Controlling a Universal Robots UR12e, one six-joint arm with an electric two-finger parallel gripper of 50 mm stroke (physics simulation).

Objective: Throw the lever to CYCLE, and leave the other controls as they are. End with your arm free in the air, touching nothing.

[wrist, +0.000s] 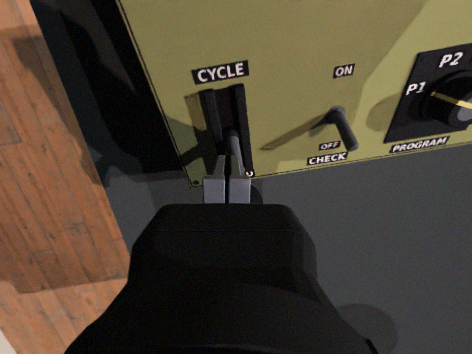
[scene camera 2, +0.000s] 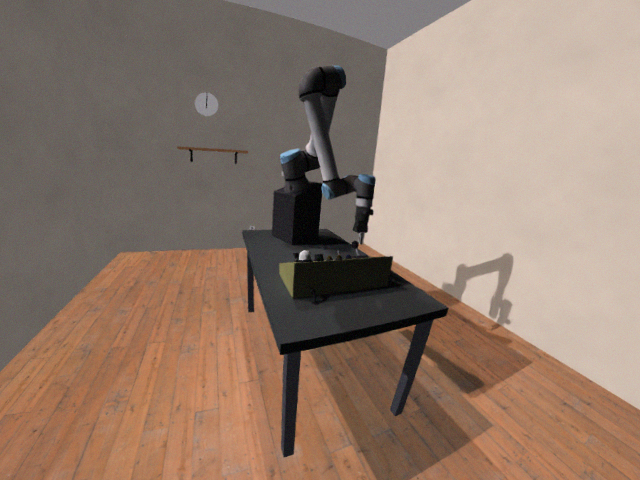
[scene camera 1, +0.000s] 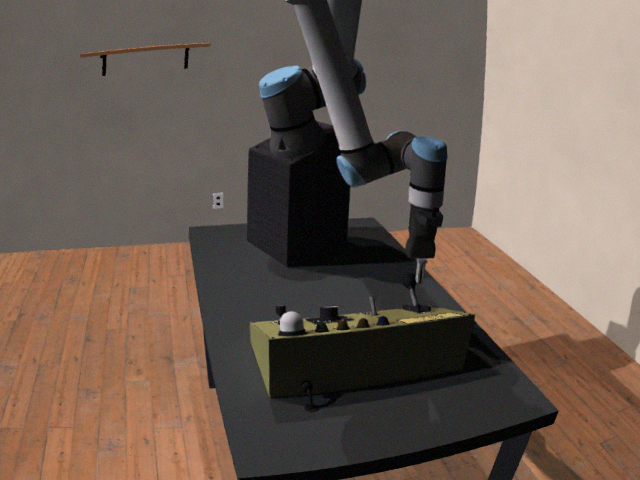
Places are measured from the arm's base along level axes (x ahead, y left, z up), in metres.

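Where they show: gripper, fingertip midpoint: (wrist: 228, 168) (scene camera 2: 360, 244) (scene camera 1: 419, 281); arm's base at its link origin: (scene camera 2: 297, 188) (scene camera 1: 298, 143).
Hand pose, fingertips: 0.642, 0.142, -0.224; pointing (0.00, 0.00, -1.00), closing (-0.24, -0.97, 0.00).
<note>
Each offset is from my fingertips to the centre of the thing, as dx, dy, dz. "spot": to the spot under its first point. Level surfaces: height alone.
The lever is a grey rod @[spot: -0.001, -0.010, -0.046] (scene camera 1: 413, 297) (wrist: 233, 141) with a black ball knob (scene camera 1: 408, 280) (scene camera 2: 355, 244) (wrist: 256, 194). It stands in a black slotted guide on the olive control box @[+0.069, -0.191, -0.079] (scene camera 1: 372, 361) (scene camera 2: 341, 277) (wrist: 300, 30). It leans toward the arm, away from the CYCLE label @[spot: +0.080, -0.012, -0.049] (wrist: 221, 72). The label at the slot's near end is mostly hidden. My gripper (scene camera 1: 419, 282) (scene camera 2: 360, 242) (wrist: 228, 168) is shut with nothing between its fingers. The fingers are right beside the ball and rod; in the wrist view they hide most of the ball. I cannot tell whether they touch it.
A CHECK toggle @[-0.003, -0.127, -0.053] (scene camera 1: 372, 305) (wrist: 345, 130) leans toward OFF beside the lever. Farther along are a PROGRAM knob @[-0.001, -0.247, -0.057] (scene camera 1: 328, 312) (wrist: 459, 103) pointing at P1, a white dome @[spot: +0.160, -0.393, +0.026] (scene camera 1: 291, 322) (scene camera 2: 304, 255) and several small coloured domes. The box stands on a dark table @[dz -0.162] (scene camera 1: 310, 444) (scene camera 2: 356, 316).
</note>
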